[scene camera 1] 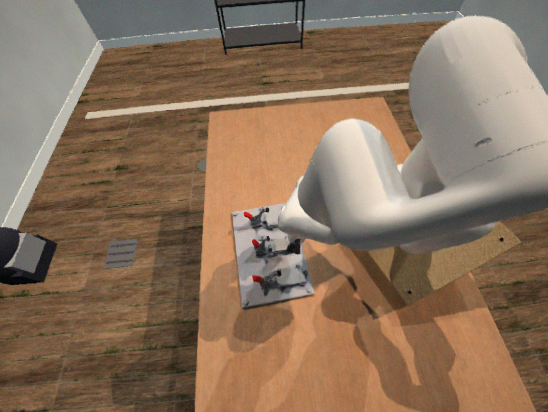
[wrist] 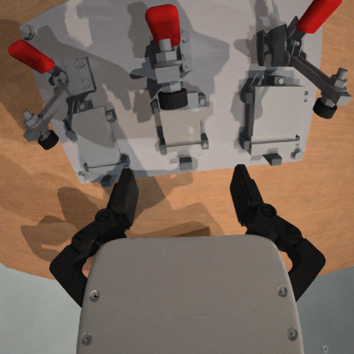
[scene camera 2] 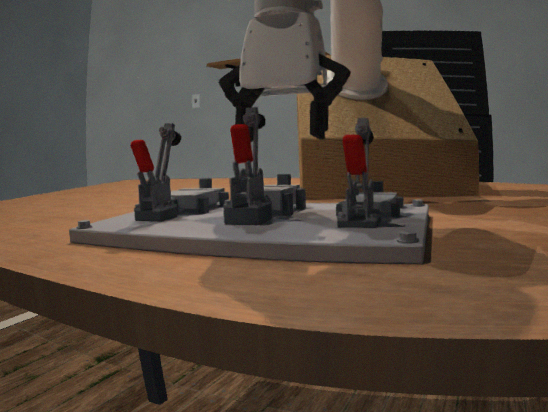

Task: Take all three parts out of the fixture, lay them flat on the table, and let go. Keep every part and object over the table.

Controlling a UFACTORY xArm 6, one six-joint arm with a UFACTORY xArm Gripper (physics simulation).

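Pixels of known places: gripper, between the fingertips: (scene camera 1: 289, 237) (scene camera 2: 280, 138); arm's base, origin of its link: (scene camera 2: 355, 83).
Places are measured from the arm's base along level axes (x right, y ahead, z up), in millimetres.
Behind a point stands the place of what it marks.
Observation:
The grey fixture plate (scene camera 1: 245, 265) @[x -191, y 489, z -189 mm] (scene camera 2: 200, 234) @[x -140, y 520, z -189 mm] (wrist: 222, 130) lies on the table and holds three flat grey parts between small stops. In the wrist view these are the left part (wrist: 95, 135) (scene camera 2: 382, 200) @[x -230, y 357, z -173 mm] (scene camera 1: 292, 277) @[x -207, y 325, z -172 mm], the middle part (wrist: 181, 127) (scene camera 2: 277, 192) @[x -133, y 406, z -164 mm] and the larger right part (wrist: 279, 120) (scene camera 2: 197, 195) @[x -38, y 432, z -169 mm] (scene camera 1: 272, 220) @[x -17, y 426, z -168 mm]. Each has a red-handled clamp with its arm raised. My gripper (scene camera 2: 280, 129) @[x -97, y 354, z -108 mm] (wrist: 183, 177) is open and empty, above the plate's arm-side edge, in line with the middle part. One finger is partly behind the middle clamp in scene camera 2.
The raised middle clamp (scene camera 2: 254, 150) @[x -131, y 436, z -120 mm] (wrist: 170, 70) stands tall near the gripper, between the left clamp (wrist: 62, 82) and the right clamp (wrist: 295, 47). A wooden base block (scene camera 1: 450, 270) @[x -155, y -86, z -20 mm] (scene camera 2: 390, 170) @[x -114, y 97, z -160 mm] sits behind the fixture on the table (scene camera 1: 260, 150) @[x 341, y 550, z -203 mm] (scene camera 2: 300, 305) @[x -296, y 586, z -204 mm].

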